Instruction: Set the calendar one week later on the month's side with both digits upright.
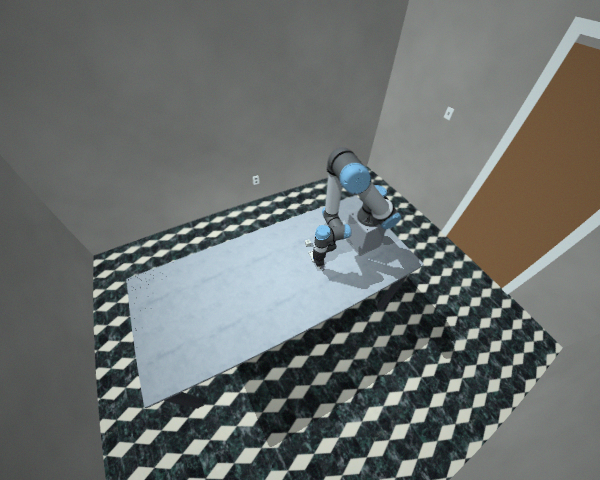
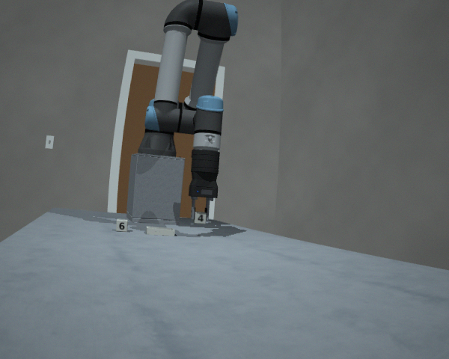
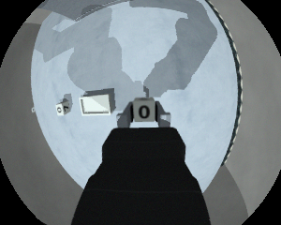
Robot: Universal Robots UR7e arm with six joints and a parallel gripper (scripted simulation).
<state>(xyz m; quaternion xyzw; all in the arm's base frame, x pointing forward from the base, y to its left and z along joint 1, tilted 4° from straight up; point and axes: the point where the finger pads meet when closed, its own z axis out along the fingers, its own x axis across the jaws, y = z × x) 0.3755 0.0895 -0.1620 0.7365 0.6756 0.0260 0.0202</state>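
My gripper is now 11 cm to the left of the white calendar tray, 6 cm above it and 1 cm past it.
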